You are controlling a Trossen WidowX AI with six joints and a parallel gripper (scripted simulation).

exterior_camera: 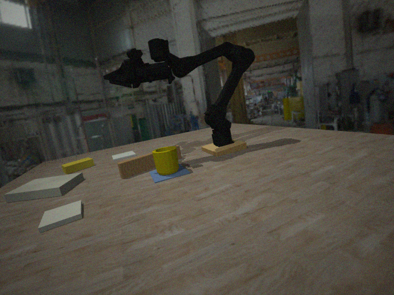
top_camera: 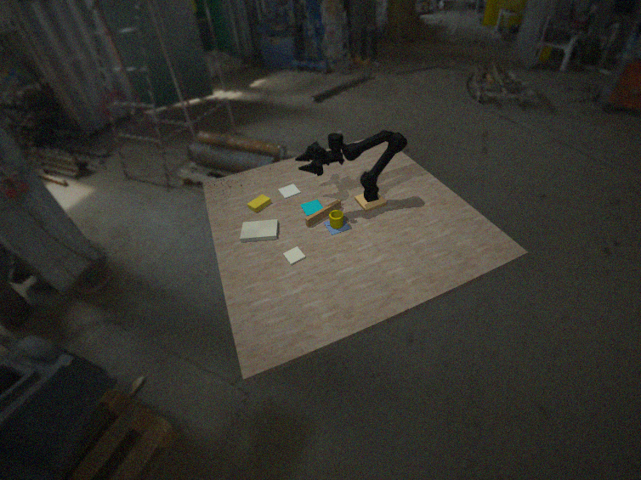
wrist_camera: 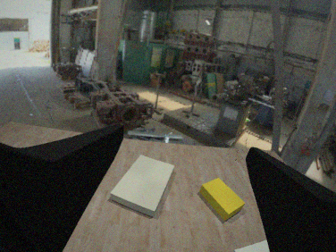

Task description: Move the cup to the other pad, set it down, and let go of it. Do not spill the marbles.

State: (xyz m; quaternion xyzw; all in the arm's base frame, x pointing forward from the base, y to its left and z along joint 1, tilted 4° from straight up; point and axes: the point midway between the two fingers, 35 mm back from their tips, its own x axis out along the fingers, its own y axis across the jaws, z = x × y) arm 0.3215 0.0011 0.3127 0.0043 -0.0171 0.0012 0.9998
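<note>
The yellow cup is 28 cm below my gripper tip, 15 cm behind it and 13 cm to the left of it. From my gripper tip the other things lie so: teal pad: 32 cm below, 6 cm behind, 5 cm to the right; blue pad: 32 cm below, 14 cm behind, 13 cm to the left; wooden bar: 30 cm below, 10 cm behind, 4 cm to the left.
</note>
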